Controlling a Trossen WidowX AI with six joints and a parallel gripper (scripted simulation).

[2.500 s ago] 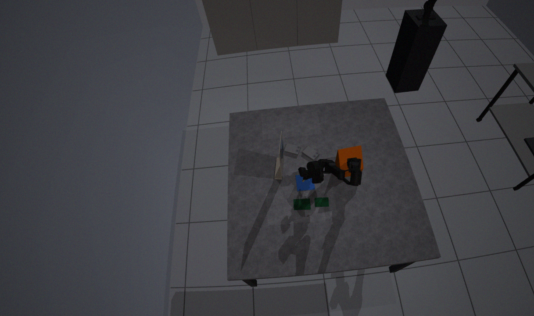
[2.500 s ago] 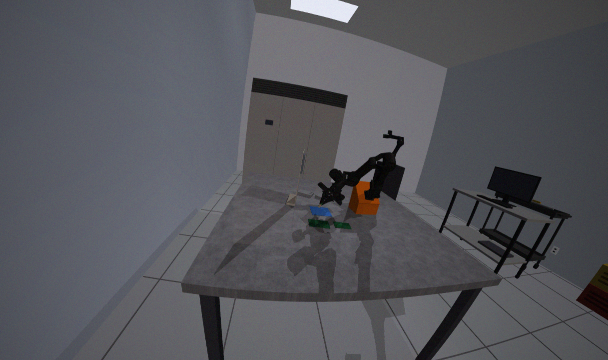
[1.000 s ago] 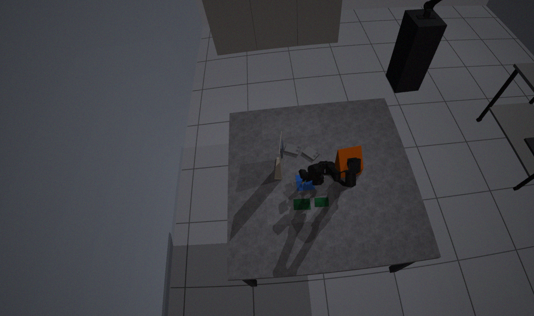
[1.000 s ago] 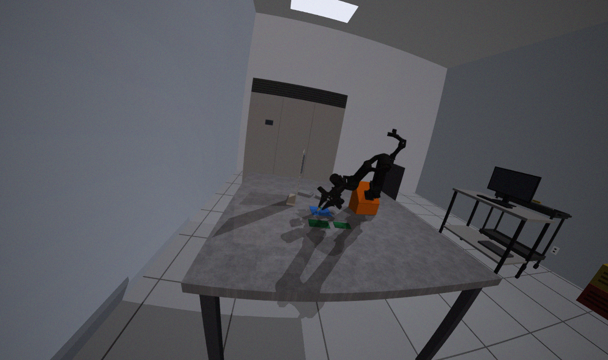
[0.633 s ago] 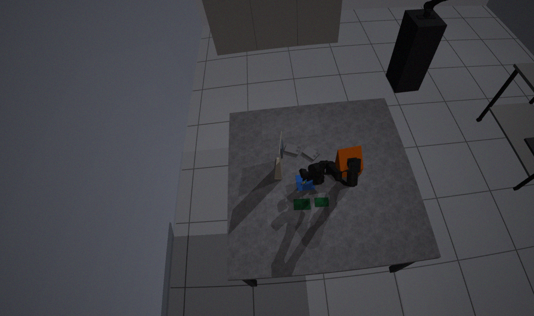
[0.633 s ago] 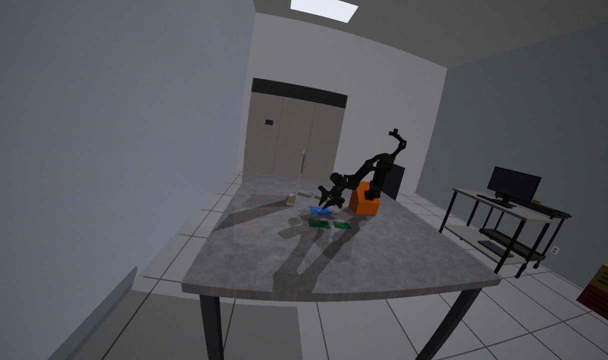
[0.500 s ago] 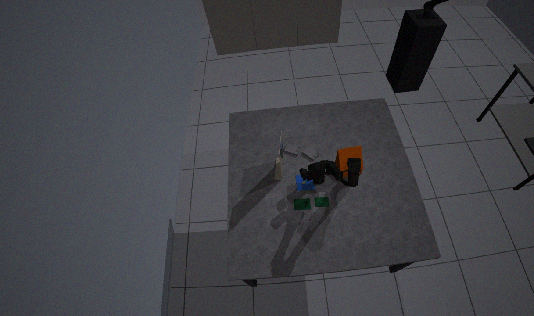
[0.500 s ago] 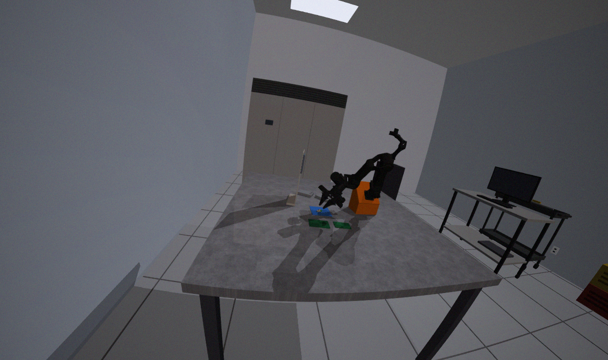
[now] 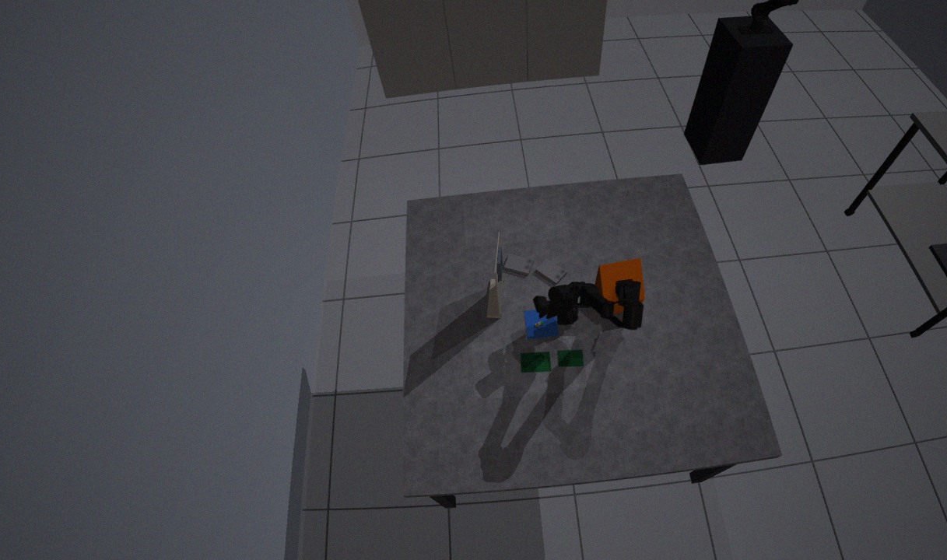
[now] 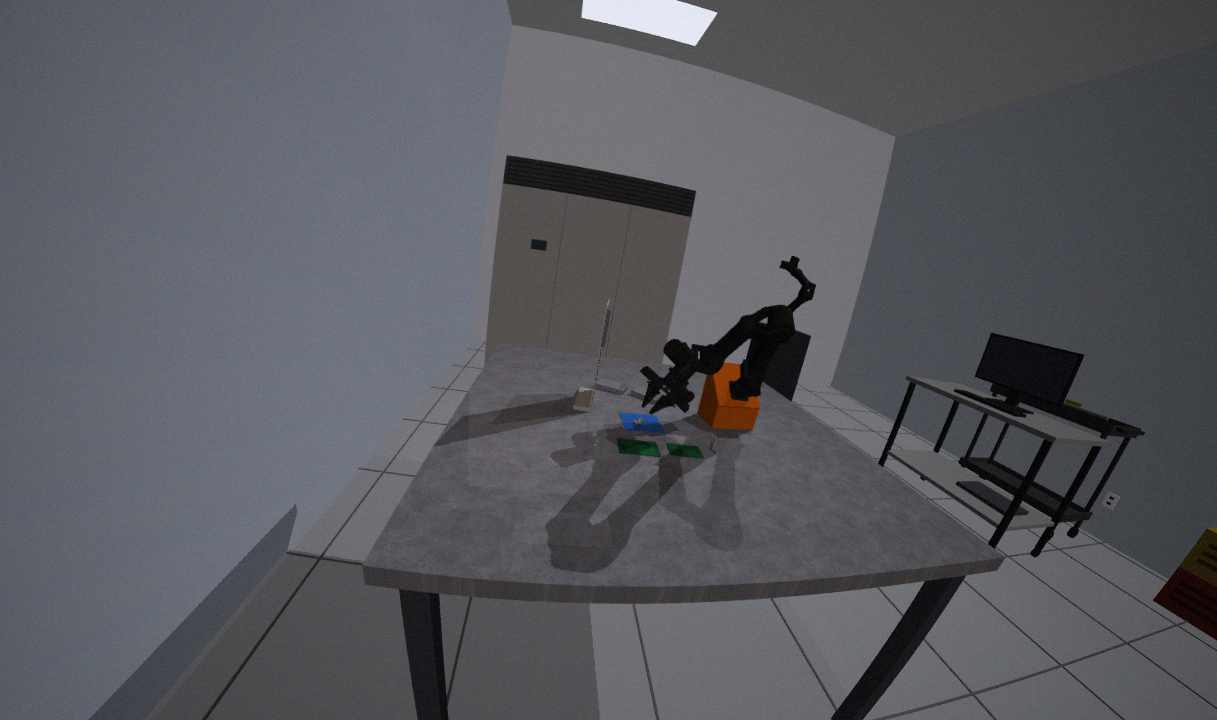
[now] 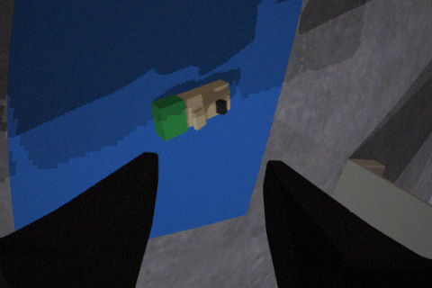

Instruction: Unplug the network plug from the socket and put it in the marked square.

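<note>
Now: gripper tip 20 mm short of the pale tab, 10 mm to the right of it and 30 mm above it. Round my gripper tip: upright panel (150 mm ahead, 130 mm to the right, 110 mm above); then blue marked square (10 mm ahead, 40 mm below); then network plug (20 mm ahead, 10 mm to the left, 30 mm below).
</note>
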